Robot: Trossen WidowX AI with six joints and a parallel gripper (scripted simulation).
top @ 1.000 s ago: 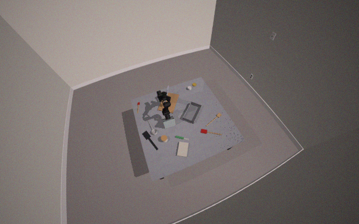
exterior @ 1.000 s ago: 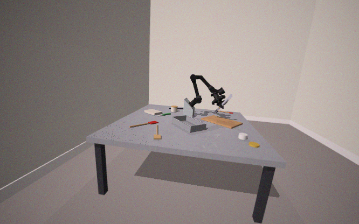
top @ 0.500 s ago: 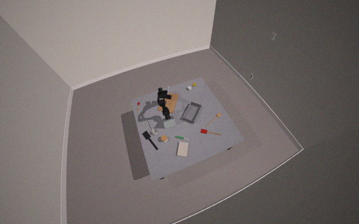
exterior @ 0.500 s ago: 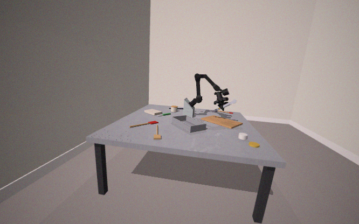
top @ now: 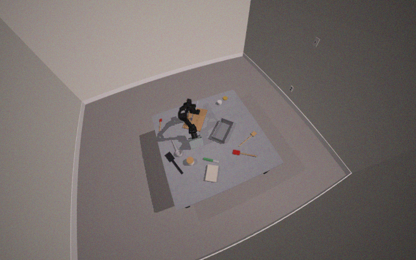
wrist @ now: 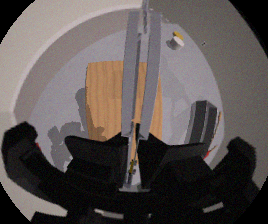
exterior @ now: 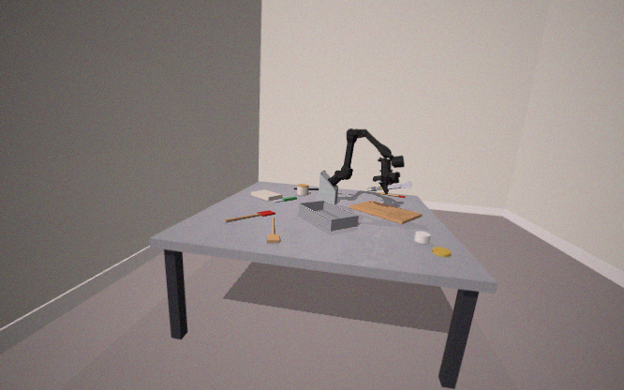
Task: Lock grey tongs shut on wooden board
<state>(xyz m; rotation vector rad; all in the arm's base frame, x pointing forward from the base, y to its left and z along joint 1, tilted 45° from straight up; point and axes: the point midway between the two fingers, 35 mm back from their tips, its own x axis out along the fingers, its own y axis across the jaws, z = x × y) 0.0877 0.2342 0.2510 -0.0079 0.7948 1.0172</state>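
My gripper tip is now 1 cm past the wooden board and 10 cm above it. Round my gripper tip: white cylinder (40 cm ahead, 16 cm to the left, 9 cm below); roasting tin (27 cm ahead, 31 cm to the right, 8 cm below); yellow disc (51 cm ahead, 22 cm to the left, 10 cm below).
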